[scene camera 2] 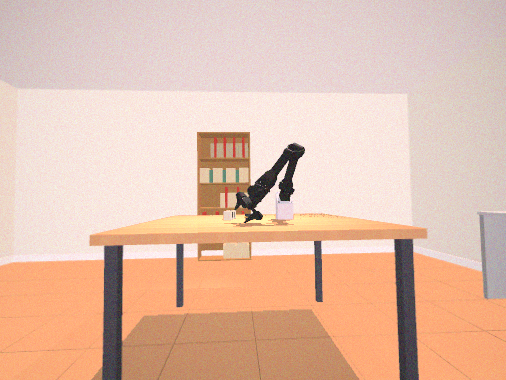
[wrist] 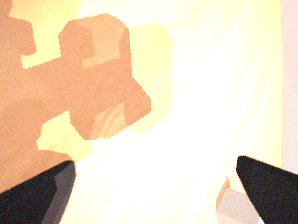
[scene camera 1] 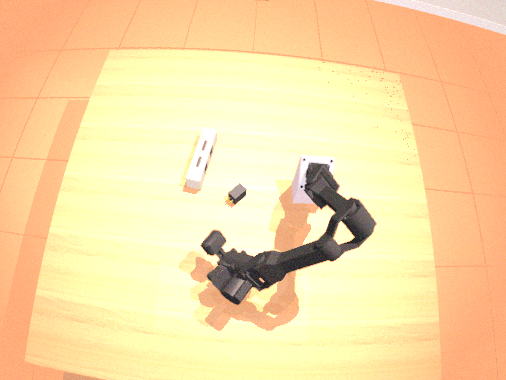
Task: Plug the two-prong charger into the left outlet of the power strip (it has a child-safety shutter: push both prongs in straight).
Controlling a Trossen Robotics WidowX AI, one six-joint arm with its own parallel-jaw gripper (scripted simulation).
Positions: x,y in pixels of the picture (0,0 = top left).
Labels:
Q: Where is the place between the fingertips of the gripper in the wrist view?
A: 157,165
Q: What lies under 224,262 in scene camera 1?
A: The gripper.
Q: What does the gripper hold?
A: Nothing.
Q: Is the gripper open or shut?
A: Open.

